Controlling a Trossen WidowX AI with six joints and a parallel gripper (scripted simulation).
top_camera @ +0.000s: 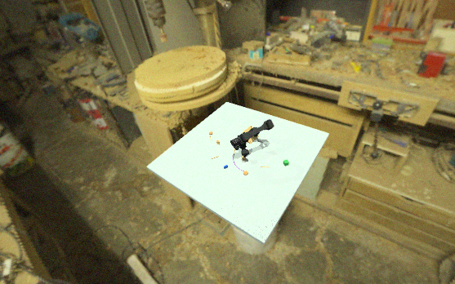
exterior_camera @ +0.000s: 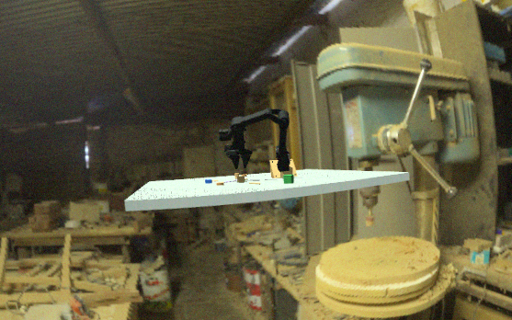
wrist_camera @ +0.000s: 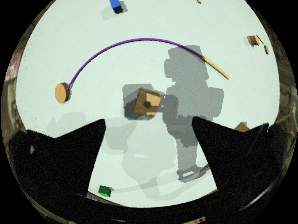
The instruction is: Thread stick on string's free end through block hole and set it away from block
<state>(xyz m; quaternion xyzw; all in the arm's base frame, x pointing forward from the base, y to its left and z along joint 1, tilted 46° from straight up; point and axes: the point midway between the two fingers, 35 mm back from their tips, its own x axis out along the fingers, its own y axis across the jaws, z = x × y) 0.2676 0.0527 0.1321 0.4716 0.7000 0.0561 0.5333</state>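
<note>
The wooden block lies 6 cm below my gripper tip. From my gripper tip the other things lie so: round wooden button: 12 cm ahead, 12 cm to the left, 6 cm below; small blue piece: 18 cm ahead, 7 cm to the right, 6 cm below; thin wooden stick: 1 cm behind, 13 cm to the right, 7 cm below.
</note>
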